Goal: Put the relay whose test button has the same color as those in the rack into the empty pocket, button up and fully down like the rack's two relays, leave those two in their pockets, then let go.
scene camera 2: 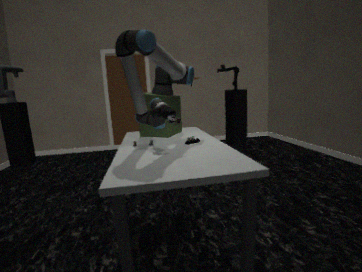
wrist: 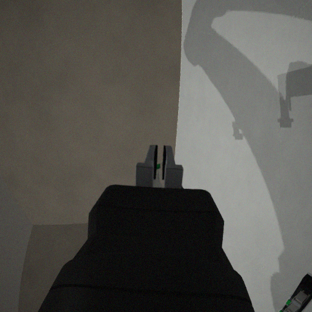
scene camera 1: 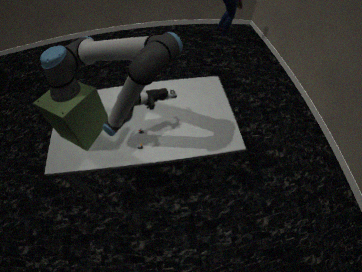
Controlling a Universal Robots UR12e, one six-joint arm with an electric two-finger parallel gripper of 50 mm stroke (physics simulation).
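Where they show: gripper, between the fingertips: (scene camera 2: 173,121) (scene camera 1: 176,95); arm's base, origin of its link: (scene camera 2: 162,94) (scene camera 1: 65,91).
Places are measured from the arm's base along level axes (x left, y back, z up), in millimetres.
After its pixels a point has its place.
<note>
My gripper (scene camera 1: 173,93) {y -674, x -97, z -166 mm} (scene camera 2: 175,120) {y -674, x -97, z -166 mm} (wrist: 159,155) is shut on a small relay (wrist: 158,166) with a green button, which shows between the fingers in the wrist view. The gripper is raised above the table, away from the rack. The black rack (scene camera 2: 189,143) {y -504, x 57, z -349 mm} (wrist: 306,280) stands on the table; in the wrist view part of it shows at the lower right corner, with a grey relay (wrist: 301,297) and green button spots. Its empty pocket cannot be made out. Two loose relays stand on the table: one with a reddish top (scene camera 1: 141,131) {y -404, x -203, z -321 mm}, one with an orange top (scene camera 1: 140,146) {y -376, x -316, z -315 mm}.
The white table (scene camera 1: 205,90) {y -965, x 65, z -354 mm} (scene camera 2: 225,167) {y -1033, x 44, z -354 mm} (wrist: 215,200) carries the arm's shadow. The green base block (scene camera 1: 80,120) {y -61, x -168, z -102 mm} (scene camera 2: 172,131) {y -130, x 37, z -317 mm} stands at the robot's end. Black pedestals (scene camera 2: 236,117) (scene camera 2: 17,132) with other arms stand beyond. A person's legs (scene camera 1: 228,16) show at the top of scene camera 1.
</note>
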